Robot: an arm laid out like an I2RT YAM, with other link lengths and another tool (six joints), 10 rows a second.
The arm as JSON. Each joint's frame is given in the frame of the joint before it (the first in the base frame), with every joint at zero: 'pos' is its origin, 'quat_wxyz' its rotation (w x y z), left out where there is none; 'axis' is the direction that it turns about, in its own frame. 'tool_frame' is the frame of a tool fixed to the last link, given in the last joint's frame.
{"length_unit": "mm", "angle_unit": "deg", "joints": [
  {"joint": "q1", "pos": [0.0, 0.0, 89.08], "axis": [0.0, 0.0, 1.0]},
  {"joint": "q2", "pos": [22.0, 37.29, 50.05], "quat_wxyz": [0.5, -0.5, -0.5, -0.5], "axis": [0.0, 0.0, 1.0]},
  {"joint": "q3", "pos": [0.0, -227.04, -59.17], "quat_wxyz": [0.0, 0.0, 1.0, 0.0], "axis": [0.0, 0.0, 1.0]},
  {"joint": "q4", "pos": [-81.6, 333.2, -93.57], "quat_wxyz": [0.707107, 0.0, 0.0, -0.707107], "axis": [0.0, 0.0, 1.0]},
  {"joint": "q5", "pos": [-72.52, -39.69, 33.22], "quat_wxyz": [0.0, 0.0, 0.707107, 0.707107], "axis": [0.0, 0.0, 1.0]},
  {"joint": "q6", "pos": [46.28, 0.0, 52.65], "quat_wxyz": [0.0, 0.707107, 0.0, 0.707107], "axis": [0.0, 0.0, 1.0]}
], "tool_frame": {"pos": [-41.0, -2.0, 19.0], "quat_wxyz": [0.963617, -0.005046, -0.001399, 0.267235]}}
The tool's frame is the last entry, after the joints.
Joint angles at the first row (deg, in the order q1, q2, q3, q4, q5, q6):
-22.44, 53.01, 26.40, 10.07, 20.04, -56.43
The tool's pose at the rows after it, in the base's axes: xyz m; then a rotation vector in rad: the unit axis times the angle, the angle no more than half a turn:
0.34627, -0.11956, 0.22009, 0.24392, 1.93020, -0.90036
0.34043, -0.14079, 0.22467, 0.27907, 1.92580, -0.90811
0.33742, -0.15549, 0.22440, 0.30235, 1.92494, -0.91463
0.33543, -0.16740, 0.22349, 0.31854, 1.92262, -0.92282
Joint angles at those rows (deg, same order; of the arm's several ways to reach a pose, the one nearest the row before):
-26.90, 52.88, 27.23, 9.49, 17.78, -56.51
-30.75, 53.35, 28.15, 9.32, 15.39, -56.51
-33.23, 54.59, 28.81, 9.94, 13.95, -56.55
-35.15, 55.93, 29.41, 10.84, 12.88, -56.72

